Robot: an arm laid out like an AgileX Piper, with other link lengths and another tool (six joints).
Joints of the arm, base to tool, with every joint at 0 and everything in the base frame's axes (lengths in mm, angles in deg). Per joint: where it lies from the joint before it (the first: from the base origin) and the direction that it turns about. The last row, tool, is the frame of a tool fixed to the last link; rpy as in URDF.
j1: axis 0 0 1 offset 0 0 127.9
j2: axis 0 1 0 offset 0 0 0
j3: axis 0 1 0 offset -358.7 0 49
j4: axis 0.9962 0 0.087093 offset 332.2 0 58.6
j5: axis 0 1 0 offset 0 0 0
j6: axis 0.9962 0 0.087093 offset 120.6 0 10.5
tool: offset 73.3 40 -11.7 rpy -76.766 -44.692 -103.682
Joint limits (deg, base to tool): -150..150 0..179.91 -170..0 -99.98..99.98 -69.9..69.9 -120..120
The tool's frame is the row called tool.
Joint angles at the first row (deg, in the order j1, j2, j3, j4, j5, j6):
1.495 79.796 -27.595 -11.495 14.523 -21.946
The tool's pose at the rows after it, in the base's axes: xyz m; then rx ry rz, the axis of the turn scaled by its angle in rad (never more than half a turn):
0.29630, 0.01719, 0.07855, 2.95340, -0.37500, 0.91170
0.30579, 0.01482, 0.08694, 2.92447, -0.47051, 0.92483
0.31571, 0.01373, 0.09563, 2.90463, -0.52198, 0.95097
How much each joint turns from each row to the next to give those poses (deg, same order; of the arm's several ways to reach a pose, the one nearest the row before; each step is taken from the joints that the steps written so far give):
0.001 -0.105 -0.886 -5.578 2.351 8.947
-0.002 0.000 -1.680 -3.041 1.603 6.185
0.002 0.000 -1.607 -1.364 0.862 3.037

